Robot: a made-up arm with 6 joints.
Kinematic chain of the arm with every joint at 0, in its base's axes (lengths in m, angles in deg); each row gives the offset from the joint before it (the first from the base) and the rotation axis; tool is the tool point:
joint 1: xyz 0 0 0.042 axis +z
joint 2: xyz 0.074 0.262 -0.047 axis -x
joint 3: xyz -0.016 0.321 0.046 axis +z
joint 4: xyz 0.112 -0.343 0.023 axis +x
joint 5: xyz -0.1 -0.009 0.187 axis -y
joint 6: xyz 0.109 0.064 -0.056 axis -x
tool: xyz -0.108 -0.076 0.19
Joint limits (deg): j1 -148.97..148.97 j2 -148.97..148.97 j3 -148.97..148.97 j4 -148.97..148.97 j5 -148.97..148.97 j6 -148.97..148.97
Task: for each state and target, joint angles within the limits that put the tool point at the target. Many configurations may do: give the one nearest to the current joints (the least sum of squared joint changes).
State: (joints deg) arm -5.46 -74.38 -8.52 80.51 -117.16 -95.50
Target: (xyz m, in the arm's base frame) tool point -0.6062 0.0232 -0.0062
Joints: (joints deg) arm 23.97 -74.11 -50.24 87.61 -132.09 -113.84
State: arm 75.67 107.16 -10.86 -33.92 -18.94 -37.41
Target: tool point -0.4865 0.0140 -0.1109
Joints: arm 81.88 124.71 -15.53 -44.83 -16.06 -78.16
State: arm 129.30 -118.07 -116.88 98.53 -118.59 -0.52
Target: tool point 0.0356 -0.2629 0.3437
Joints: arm 105.30 -134.72 -116.60 148.97 -139.27 -24.81
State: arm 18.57 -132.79 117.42 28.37 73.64 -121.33
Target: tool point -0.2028 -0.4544 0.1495
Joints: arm -22.82 -148.97 148.97 -1.62 90.63 -148.97
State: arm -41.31 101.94 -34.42 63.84 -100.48 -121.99
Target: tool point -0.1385 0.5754 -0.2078
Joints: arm -43.99 106.91 -53.15 62.07 -90.29 -127.28
